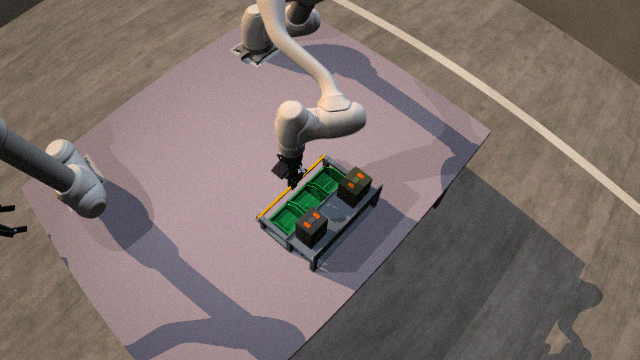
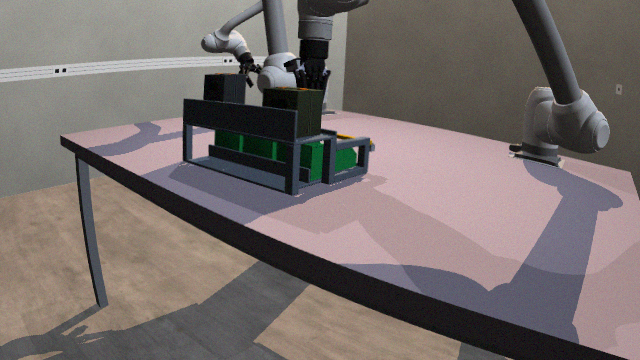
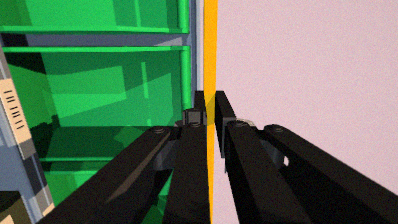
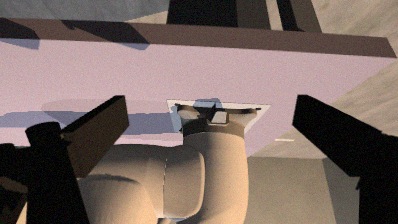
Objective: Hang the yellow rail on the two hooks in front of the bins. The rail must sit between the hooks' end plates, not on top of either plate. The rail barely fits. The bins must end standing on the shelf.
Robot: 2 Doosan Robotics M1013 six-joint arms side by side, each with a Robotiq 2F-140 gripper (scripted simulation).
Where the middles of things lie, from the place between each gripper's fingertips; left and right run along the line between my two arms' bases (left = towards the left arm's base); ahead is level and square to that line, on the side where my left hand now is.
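Scene:
From my left hand, I find the grey shelf (image 2: 277,125) 130 mm ahead and 30 mm below. The dark box (image 2: 231,88) is 110 mm to the right of that same left hand and 200 mm ahead of it, 60 mm above it, while the olive box (image 2: 308,102) is 120 mm to the left of the hand, 200 mm ahead of it and 50 mm above it.
My right gripper, for its part, is 86 cm to the right of the dark box and 92 cm short of it, 4 cm below it. Counting from my right hand, I find the olive box 109 cm to the left, 92 cm ahead and 3 cm above, and the grey shelf 98 cm to the left, 85 cm ahead and 5 cm below.

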